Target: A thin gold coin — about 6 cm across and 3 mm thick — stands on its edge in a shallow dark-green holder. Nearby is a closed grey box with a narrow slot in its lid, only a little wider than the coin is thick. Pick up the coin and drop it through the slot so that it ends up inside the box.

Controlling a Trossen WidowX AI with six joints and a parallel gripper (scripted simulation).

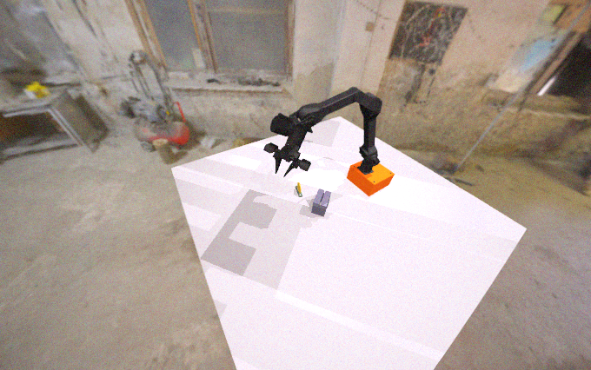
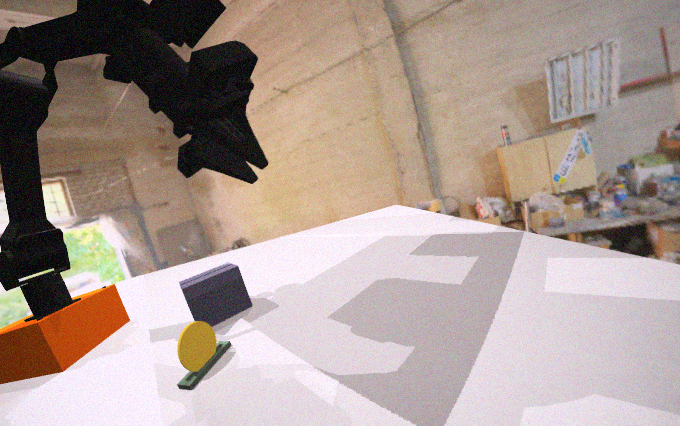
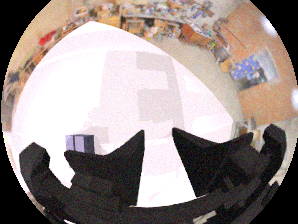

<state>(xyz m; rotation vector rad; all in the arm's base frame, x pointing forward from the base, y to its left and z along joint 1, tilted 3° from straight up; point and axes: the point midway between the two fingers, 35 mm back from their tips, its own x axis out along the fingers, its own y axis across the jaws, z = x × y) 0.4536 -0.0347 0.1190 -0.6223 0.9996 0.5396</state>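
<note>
The gold coin is 12 cm behind my gripper tip, 5 cm to the right of it and 17 cm below it.
</note>
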